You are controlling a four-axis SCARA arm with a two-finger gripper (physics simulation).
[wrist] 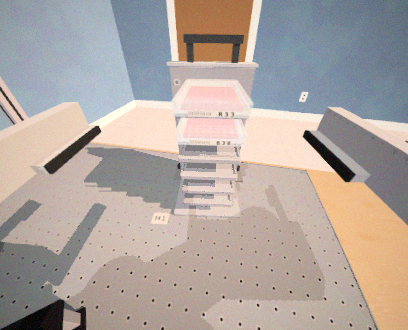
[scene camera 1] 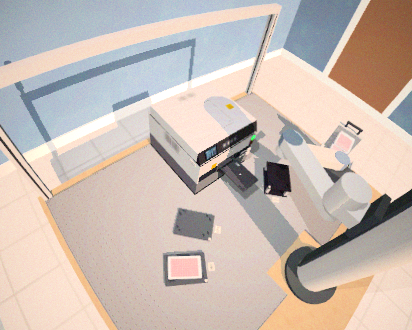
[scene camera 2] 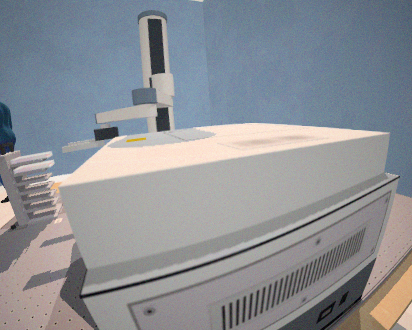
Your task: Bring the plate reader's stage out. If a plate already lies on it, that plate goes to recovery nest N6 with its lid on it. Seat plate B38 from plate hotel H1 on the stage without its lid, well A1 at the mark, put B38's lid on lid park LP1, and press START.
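Frame: origin at the arm's base, x down, y ahead, z right, level; centimetres.
Seen in the pictures: gripper, fingertip midpoint: (wrist: 200,118) (scene camera 2: 65,147); arm's base, link origin: (scene camera 1: 310,274).
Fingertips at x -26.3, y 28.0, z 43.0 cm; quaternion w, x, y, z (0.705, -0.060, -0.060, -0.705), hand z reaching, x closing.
Offsets run from my fingertips to a thing's top centre. "spot": to the spot under its first point.
My gripper (wrist: 200,118) (scene camera 2: 75,147) is open and empty, facing plate hotel H1 (wrist: 175,75) (scene camera 2: 12,190) (scene camera 1: 354,134) from a short distance; the arm mostly hides it in scene camera 1. Plate B38 @(dy +1.3, dx +4.4, dz +12.8 cm) (wrist: 210,130), pink under a clear lid, lies in the second level from the top, below plate R33 @(dy +1.3, dx +0.9, dz +12.8 cm) (wrist: 212,97). The plate reader @(dy +52.3, dx -3.5, dz -40.0 cm) (scene camera 1: 187,122) (scene camera 2: 225,210) has its dark stage @(dy +26.2, dx +11.5, dz -40.4 cm) (scene camera 1: 240,176) out at the front, with no plate showing on it. A pink plate @(dy +10.6, dx +21.6, dz -82.7 cm) (scene camera 1: 185,267) sits in a dark nest @(spot: dy +11.2, dx +23.8, dz -91.2 cm) (scene camera 1: 166,280). A dark holder @(dy +22.4, dx +23.0, dz -67.5 cm) (scene camera 1: 194,223) with corner posts is bare. Their labels are unreadable.
A taller black stand (scene camera 1: 277,177) is between the stage and the arm (scene camera 1: 310,180); its corner shows low in the wrist view (wrist: 45,317). The arm's column (scene camera 1: 360,255) (scene camera 2: 156,50) rises beside the deck. A frame post @(dy +74.4, dx -31.7, dz +27.5 cm) (scene camera 1: 262,55) stands behind the reader. A green light @(spot: dy +33.1, dx +5.0, dz -24.6 cm) (scene camera 1: 253,137) shows on the reader's front.
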